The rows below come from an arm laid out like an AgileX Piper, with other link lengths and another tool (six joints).
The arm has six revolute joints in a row. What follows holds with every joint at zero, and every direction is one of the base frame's.
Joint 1 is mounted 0.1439 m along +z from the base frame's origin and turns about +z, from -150.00 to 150.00 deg.
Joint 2 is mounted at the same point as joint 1 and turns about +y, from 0.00 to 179.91 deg.
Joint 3 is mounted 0.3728 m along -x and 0.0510 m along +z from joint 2 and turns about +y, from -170.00 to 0.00 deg.
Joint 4 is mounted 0.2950 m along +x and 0.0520 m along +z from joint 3 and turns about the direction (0.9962, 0, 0.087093), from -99.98 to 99.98 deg.
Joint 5 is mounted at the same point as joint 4 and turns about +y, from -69.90 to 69.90 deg.
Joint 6 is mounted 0.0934 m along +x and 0.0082 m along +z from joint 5 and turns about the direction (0.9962, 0, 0.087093), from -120.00 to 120.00 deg.
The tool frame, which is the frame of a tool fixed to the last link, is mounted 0.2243 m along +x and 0.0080 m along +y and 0.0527 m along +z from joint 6; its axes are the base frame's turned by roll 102.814, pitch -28.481 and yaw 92.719 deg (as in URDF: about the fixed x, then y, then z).
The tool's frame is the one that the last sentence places.
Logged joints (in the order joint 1, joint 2, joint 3, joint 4, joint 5, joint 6), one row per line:
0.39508 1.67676 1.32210 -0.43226 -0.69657 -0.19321
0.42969 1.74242 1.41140 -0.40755 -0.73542 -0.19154
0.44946 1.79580 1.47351 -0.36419 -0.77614 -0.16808
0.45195 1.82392 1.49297 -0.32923 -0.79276 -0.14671
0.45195 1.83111 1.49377 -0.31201 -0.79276 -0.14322
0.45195 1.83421 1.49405 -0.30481 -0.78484 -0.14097
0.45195 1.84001 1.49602 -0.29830 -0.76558 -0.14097
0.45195 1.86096 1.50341 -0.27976 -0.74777 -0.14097
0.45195 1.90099 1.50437 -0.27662 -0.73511 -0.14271
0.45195 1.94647 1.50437 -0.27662 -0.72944 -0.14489
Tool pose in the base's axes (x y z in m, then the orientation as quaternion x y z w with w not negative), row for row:
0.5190 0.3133 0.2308 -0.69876 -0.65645 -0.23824 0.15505
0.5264 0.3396 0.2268 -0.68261 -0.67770 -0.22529 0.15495
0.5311 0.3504 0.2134 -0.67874 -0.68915 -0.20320 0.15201
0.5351 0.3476 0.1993 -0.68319 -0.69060 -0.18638 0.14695
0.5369 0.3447 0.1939 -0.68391 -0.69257 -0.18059 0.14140
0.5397 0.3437 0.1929 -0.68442 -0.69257 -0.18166 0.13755
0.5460 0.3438 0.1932 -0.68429 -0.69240 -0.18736 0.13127
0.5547 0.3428 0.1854 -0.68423 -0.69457 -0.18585 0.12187
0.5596 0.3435 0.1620 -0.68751 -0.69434 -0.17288 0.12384
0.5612 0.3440 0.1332 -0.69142 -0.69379 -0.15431 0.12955
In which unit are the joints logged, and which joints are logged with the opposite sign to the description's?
The joints are logged in radians. Opposite sign: joint 3, joint 4, joint 5.
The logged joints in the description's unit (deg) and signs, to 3 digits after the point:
22.636 96.071 -75.751 24.767 39.911 -11.070
24.619 99.833 -80.867 23.351 42.136 -10.974
25.752 102.892 -84.426 20.867 44.470 -9.630
25.895 104.503 -85.541 18.863 45.422 -8.406
25.895 104.915 -85.587 17.877 45.422 -8.206
25.895 105.092 -85.603 17.464 44.968 -8.077
25.895 105.425 -85.716 17.091 43.865 -8.077
25.895 106.625 -86.139 16.029 42.844 -8.077
25.895 108.919 -86.194 15.849 42.119 -8.177
25.895 111.525 -86.194 15.849 41.794 -8.302

